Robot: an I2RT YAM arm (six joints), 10 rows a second.
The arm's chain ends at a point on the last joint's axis. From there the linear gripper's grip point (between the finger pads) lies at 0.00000 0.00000 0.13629 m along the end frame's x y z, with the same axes.
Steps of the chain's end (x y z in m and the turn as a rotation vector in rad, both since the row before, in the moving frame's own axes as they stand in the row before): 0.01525 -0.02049 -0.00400 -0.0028 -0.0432 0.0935; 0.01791 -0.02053 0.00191 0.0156 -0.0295 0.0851; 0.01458 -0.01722 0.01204 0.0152 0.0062 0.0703; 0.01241 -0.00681 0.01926 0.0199 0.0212 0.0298; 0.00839 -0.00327 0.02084 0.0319 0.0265 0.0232; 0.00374 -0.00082 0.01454 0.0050 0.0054 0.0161; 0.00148 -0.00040 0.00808 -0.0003 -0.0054 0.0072; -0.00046 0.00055 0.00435 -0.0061 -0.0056 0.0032; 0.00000 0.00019 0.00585 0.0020 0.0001 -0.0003; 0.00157 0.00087 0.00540 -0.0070 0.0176 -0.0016
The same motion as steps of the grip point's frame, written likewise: 0.00935 -0.02038 -0.00413 -0.0028 -0.0432 0.0935; 0.01399 -0.02282 0.00183 0.0156 -0.0295 0.0851; 0.01550 -0.01926 0.01202 0.0152 0.0062 0.0703; 0.01534 -0.00948 0.01920 0.0199 0.0212 0.0298; 0.01205 -0.00757 0.02072 0.0319 0.0265 0.0232; 0.00448 -0.00150 0.01454 0.0050 0.0054 0.0161; 0.00074 -0.00036 0.00808 -0.0003 -0.0054 0.0072; -0.00122 0.00138 0.00435 -0.0061 -0.0056 0.0032; 0.00001 -0.00008 0.00585 0.0020 0.0001 -0.0003; 0.00397 0.00182 0.00538 -0.0070 0.0176 -0.0016
